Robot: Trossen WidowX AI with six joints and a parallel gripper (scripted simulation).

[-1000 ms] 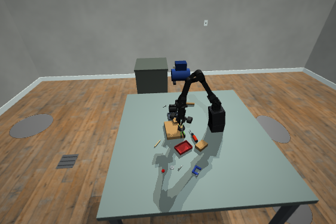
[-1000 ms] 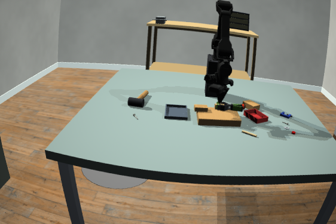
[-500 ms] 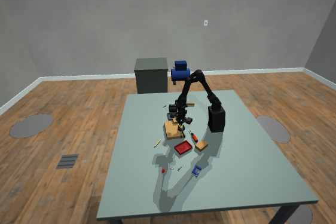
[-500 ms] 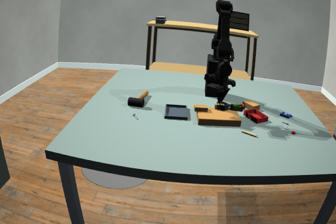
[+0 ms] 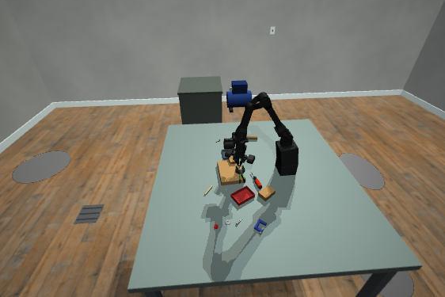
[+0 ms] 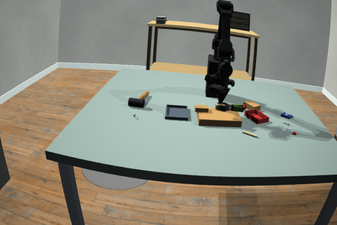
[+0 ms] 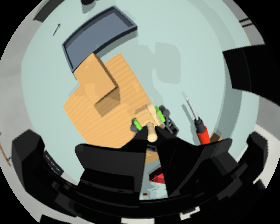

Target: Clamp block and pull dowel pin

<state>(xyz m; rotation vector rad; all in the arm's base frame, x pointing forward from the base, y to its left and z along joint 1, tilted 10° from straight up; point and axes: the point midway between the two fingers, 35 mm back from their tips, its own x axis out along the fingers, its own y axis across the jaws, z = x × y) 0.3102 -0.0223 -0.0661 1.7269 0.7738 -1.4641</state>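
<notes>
The dowel pin is 40 mm below my hand. The rest, counted from my hand: red tray 20 mm ahead, 200 mm to the left, 90 mm below; then wooden board 60 mm ahead, 10 mm to the right, 80 mm below; then dark tray 200 mm to the right, 90 mm below.
</notes>
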